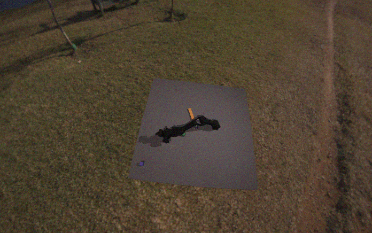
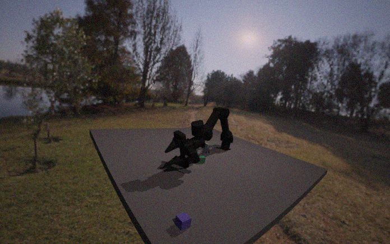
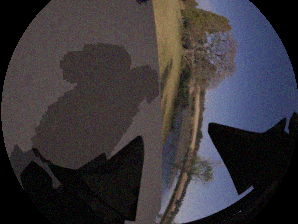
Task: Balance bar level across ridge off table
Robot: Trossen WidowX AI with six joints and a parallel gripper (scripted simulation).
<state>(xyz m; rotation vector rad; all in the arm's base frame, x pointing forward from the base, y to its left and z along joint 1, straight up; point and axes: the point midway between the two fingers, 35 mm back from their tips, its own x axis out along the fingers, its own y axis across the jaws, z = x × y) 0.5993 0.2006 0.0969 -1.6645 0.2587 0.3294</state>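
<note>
My gripper tip is 340 mm past the orange bar, 340 mm to the left of it and 80 mm above it. From my gripper tip the other things lie so: green block (260 mm behind, 70 mm to the right, 70 mm below); purple cube (110 mm ahead, 300 mm to the left, 70 mm below).
</note>
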